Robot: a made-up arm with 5 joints.
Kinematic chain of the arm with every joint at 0, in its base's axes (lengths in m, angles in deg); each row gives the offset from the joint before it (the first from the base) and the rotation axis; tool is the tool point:
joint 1: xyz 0 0 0.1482 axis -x
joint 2: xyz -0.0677 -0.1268 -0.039 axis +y
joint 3: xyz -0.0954 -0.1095 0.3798 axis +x
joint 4: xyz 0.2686 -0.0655 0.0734 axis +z
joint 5: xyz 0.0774 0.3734 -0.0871 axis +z
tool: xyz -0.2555 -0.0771 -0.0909
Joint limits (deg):
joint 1: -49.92..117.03
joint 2: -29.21..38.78
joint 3: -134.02..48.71
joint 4: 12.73..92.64
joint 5: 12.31..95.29
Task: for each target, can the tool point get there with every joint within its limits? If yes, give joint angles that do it. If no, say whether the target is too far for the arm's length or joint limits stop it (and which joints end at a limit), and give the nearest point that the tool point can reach.
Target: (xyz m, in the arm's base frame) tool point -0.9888 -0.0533 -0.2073
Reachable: no: joint limits stop it (at a limit: joint 1, joint 2, joint 5) | nearest point -0.3157 -0.3388 0.0051 | short by 0.761 m
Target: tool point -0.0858 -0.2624 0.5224
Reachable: yes | joints 17.53 -0.81 -21.39 70.35 34.20
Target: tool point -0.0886 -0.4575 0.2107
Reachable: yes | joints -34.30 -17.53 -92.43 20.77 46.39
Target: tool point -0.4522 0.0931 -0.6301
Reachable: no: joint limits stop it (at a limit: joint 1, joint 2, joint 4, joint 5) | nearest point -0.1948 -0.2655 -0.0751 | short by 0.709 m
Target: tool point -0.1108 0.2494 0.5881
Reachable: yes | joints 77.58 -7.41 -48.42 73.64 38.90
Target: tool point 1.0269 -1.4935 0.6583
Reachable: no: too far | nearest point 0.2611 -0.5601 0.3395 | short by 1.249 m
